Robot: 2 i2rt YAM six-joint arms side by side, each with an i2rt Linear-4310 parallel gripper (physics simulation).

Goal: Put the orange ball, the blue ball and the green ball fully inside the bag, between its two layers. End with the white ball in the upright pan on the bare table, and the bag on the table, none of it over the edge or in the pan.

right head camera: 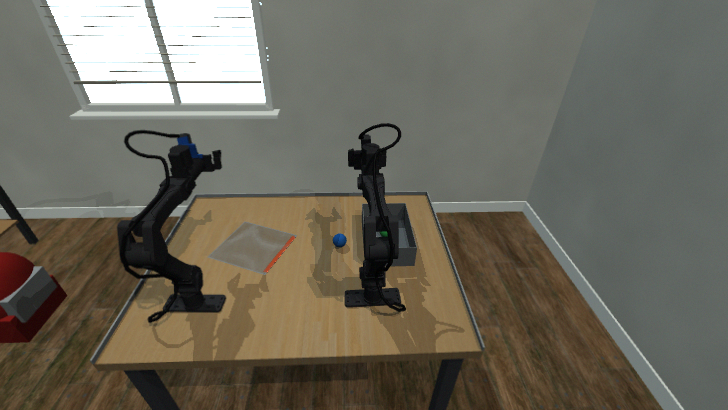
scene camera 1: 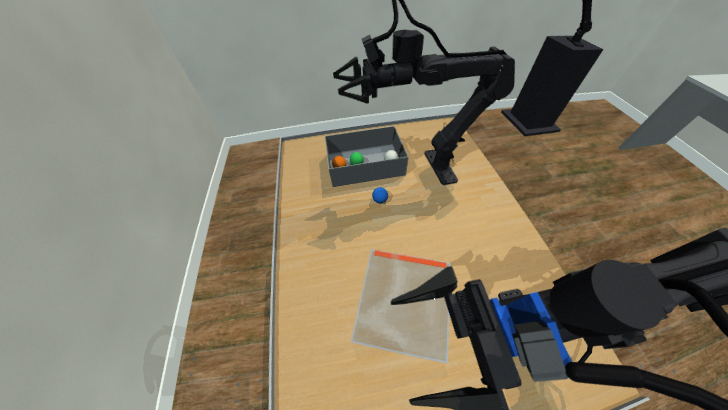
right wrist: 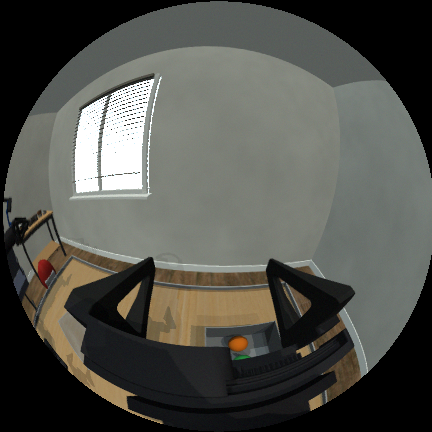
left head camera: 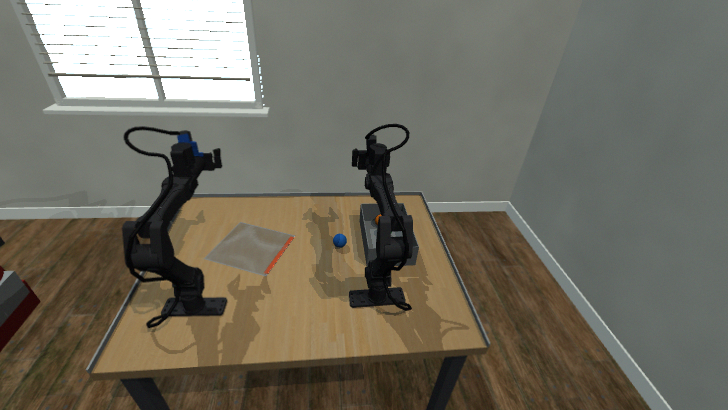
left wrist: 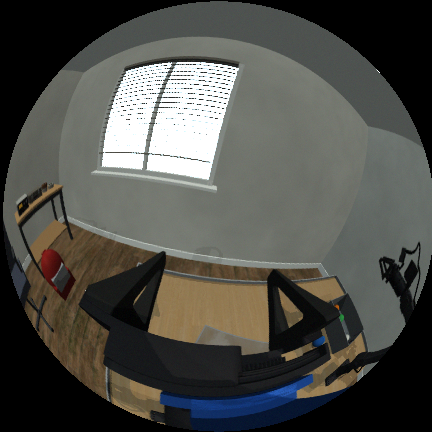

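The grey pan [left head camera: 413, 255] [right head camera: 406, 257] [scene camera 1: 369, 174] stands upright on the table, holding the orange ball [scene camera 1: 339, 162] [right wrist: 238, 344], the green ball [scene camera 1: 356, 158] [right head camera: 384, 233] and the white ball [scene camera 1: 391, 154]. The blue ball [left head camera: 339, 240] [right head camera: 339, 240] [scene camera 1: 380, 195] lies on the table between pan and bag. The flat translucent bag [left head camera: 247, 249] [right head camera: 249, 247] [scene camera 1: 384, 315] lies on the table, its orange-red edge facing the pan side. My left gripper [scene camera 1: 401, 352] [left wrist: 220, 267] is open and empty, high above the table. My right gripper [scene camera 1: 337, 83] [right wrist: 211, 266] is open and empty, high above the pan's side.
The wooden table [left head camera: 315, 325] [right head camera: 315, 325] has a thin grey rim on its far and side edges. Both arm bases stand near its front. The right arm partly hides the pan in both head views. A red object [left wrist: 52, 265] stands on the floor off the table.
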